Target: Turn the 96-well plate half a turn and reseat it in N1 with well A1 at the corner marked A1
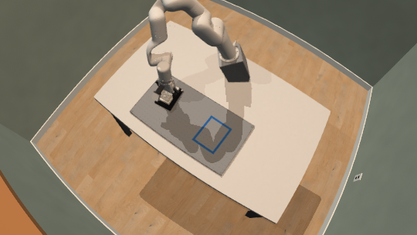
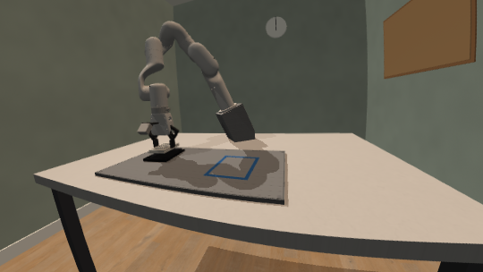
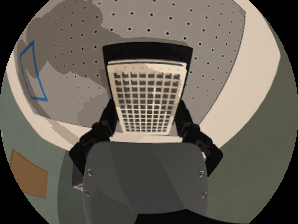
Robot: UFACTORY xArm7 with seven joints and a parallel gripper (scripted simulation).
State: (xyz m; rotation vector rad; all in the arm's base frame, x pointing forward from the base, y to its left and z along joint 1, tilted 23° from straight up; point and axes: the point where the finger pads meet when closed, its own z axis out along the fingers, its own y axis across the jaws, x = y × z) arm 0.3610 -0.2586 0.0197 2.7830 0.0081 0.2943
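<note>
Right now the black plate nest N1 is 40 mm below my hand. The rest, counted from my hand: white 96-well plate (10 mm below).
</note>
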